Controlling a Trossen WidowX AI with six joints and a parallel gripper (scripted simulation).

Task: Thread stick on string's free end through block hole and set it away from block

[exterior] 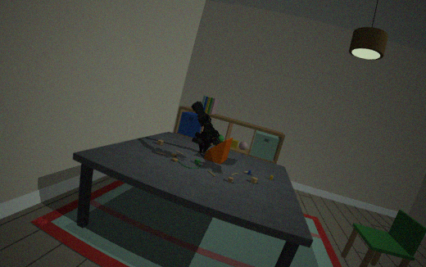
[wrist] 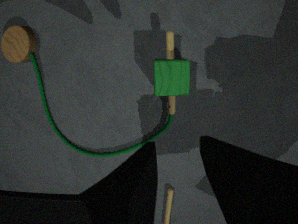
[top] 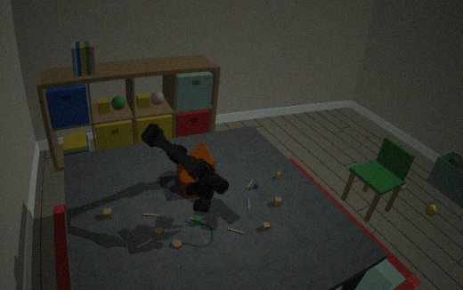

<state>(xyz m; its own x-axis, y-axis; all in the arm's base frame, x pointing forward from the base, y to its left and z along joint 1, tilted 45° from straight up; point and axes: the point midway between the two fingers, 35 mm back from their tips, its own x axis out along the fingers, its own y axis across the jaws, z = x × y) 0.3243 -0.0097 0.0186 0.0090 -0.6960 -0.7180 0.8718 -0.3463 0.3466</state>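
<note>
Right now my gripper tip is 20 mm past the green block, 20 mm to the left of it and 80 mm above it. Round my gripper tip: yellow piece 230 mm behind, 510 mm to the left, 70 mm below; loose stick 70 mm ahead, 110 mm to the left, 90 mm below.
</note>
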